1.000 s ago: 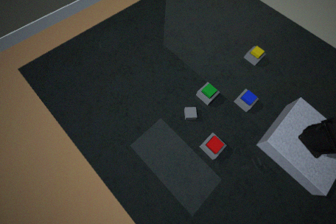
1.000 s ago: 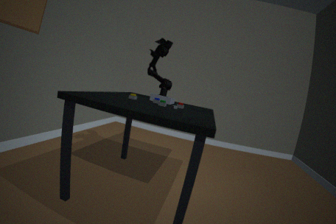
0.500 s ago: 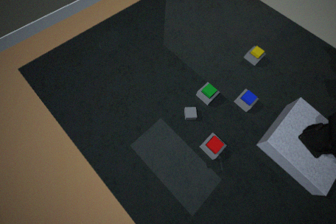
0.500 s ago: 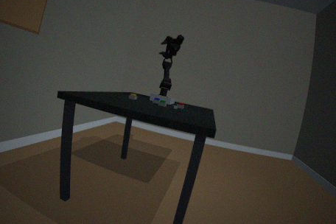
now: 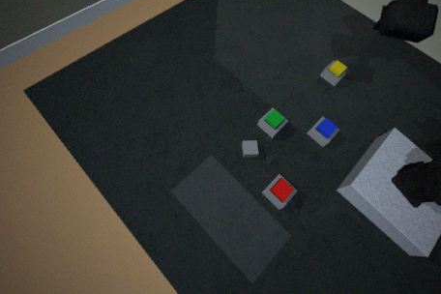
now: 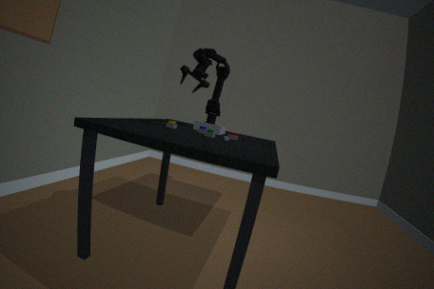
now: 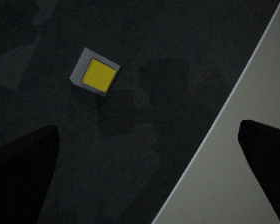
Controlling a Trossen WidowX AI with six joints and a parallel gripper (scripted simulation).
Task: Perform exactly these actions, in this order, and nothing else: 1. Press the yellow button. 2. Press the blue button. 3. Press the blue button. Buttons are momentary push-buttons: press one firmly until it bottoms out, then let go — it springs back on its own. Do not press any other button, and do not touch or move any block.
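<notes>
My gripper tip is 210 mm above the yellow button and 50 mm to the left of it. From my gripper tip the other things lie so: blue button: 200 mm below, 100 mm to the left, 100 mm behind; then small grey block: 270 mm to the left, 230 mm below, 40 mm behind; then green button: 200 mm below, 190 mm to the left, 20 mm behind.
</notes>
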